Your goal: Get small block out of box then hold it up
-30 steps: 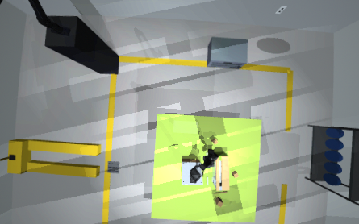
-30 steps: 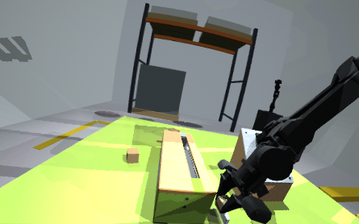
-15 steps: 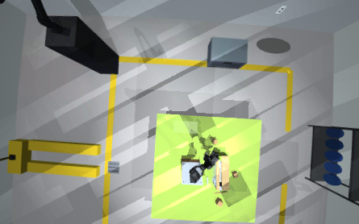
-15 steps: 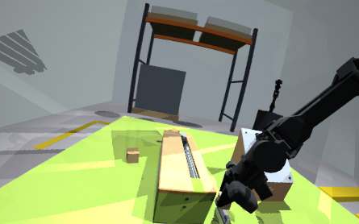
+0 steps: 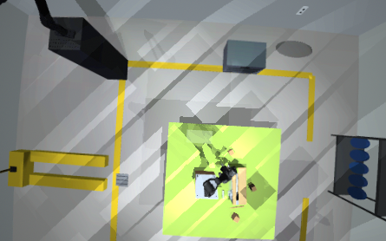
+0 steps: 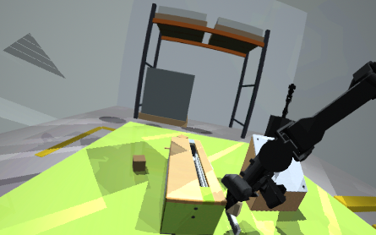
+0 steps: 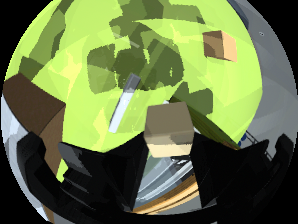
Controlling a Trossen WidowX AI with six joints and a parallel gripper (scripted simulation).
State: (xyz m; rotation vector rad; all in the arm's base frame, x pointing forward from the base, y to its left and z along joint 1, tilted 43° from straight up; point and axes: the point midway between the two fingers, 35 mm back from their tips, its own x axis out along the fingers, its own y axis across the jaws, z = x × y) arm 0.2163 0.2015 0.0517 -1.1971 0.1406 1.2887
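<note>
Right now the small tan block is 1 cm behind my gripper tip, 1 cm to the left of it and 1 cm above it. From my gripper tip the other things lie so: tan box 7 cm ahead, 16 cm to the right, 2 cm below.
</note>
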